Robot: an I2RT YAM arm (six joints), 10 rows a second.
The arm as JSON. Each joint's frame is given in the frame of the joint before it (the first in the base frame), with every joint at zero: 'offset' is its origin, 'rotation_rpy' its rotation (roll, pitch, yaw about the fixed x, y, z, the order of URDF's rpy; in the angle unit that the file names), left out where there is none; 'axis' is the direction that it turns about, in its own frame. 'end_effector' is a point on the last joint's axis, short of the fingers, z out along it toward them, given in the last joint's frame.
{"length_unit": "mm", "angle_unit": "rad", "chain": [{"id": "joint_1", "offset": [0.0, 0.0, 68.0], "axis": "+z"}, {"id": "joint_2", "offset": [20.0, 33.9, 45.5], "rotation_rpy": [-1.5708, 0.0, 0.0], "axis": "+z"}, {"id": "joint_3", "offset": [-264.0, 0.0, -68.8], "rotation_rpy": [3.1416, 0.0, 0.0], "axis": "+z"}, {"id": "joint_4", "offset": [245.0, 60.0, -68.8], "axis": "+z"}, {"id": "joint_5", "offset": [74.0, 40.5, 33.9], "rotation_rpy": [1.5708, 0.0, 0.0], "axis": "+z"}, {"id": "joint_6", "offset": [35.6, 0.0, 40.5], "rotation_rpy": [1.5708, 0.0, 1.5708], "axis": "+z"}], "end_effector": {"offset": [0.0, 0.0, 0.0], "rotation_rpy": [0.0, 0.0, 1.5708]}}
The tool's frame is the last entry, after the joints.
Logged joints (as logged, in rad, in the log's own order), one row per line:
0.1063, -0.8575, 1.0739, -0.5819, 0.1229, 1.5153
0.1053, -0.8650, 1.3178, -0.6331, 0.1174, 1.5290
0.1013, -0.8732, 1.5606, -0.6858, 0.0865, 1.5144
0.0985, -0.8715, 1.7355, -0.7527, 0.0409, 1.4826
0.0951, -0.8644, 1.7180, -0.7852, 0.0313, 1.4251
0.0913, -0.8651, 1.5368, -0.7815, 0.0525, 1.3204
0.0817, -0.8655, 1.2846, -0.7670, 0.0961, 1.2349
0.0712, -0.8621, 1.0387, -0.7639, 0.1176, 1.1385
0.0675, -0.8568, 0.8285, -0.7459, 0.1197, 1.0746
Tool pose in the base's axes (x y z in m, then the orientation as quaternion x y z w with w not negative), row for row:
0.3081, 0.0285, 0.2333, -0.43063, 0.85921, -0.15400, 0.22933
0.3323, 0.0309, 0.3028, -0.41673, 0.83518, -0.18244, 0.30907
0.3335, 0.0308, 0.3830, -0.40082, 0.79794, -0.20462, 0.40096
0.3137, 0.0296, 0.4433, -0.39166, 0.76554, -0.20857, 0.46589
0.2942, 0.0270, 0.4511, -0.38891, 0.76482, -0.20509, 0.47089
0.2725, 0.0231, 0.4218, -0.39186, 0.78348, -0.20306, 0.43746
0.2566, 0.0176, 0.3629, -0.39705, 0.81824, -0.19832, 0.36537
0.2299, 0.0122, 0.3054, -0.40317, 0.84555, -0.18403, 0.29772
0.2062, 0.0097, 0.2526, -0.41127, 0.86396, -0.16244, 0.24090
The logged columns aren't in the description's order. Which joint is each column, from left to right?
Columns, left to right: joint_1, joint_6, joint_3, joint_4, joint_5, joint_2.
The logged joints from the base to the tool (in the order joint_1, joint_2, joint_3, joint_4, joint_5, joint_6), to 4 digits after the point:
0.1063, 1.5153, 1.0739, -0.5819, 0.1229, -0.8575
0.1053, 1.5290, 1.3178, -0.6331, 0.1174, -0.8650
0.1013, 1.5144, 1.5606, -0.6858, 0.0865, -0.8732
0.0985, 1.4826, 1.7355, -0.7527, 0.0409, -0.8715
0.0951, 1.4251, 1.7180, -0.7852, 0.0313, -0.8644
0.0913, 1.3204, 1.5368, -0.7815, 0.0525, -0.8651
0.0817, 1.2349, 1.2846, -0.7670, 0.0961, -0.8655
0.0712, 1.1385, 1.0387, -0.7639, 0.1176, -0.8621
0.0675, 1.0746, 0.8285, -0.7459, 0.1197, -0.8568

